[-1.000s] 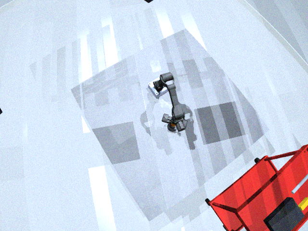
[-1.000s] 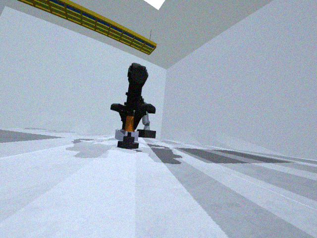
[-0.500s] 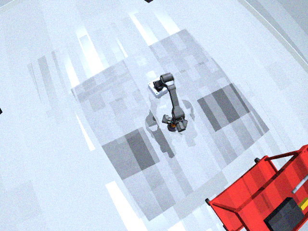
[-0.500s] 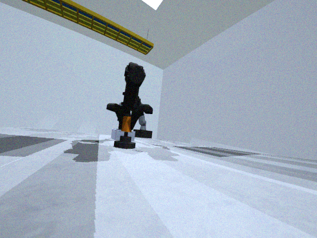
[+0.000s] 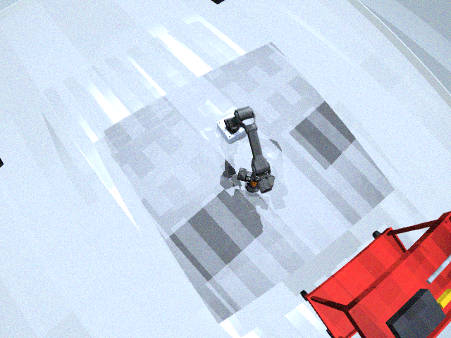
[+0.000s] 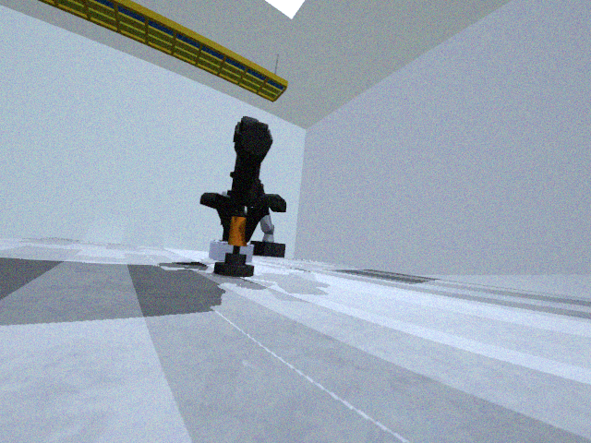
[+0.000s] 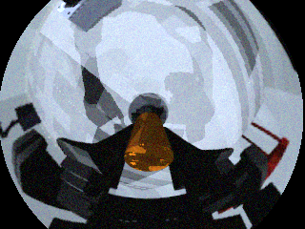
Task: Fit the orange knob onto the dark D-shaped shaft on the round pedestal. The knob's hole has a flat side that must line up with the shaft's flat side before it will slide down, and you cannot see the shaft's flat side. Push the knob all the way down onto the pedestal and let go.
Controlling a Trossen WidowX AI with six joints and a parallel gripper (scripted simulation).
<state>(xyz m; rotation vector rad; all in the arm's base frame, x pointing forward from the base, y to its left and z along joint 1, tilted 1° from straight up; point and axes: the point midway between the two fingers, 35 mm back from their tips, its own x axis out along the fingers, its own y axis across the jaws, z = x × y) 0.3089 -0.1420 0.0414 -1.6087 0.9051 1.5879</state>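
Right now the orange knob is 20 mm above my gripper tip. From my gripper tip the other things lie so: dark pedestal 40 mm below.
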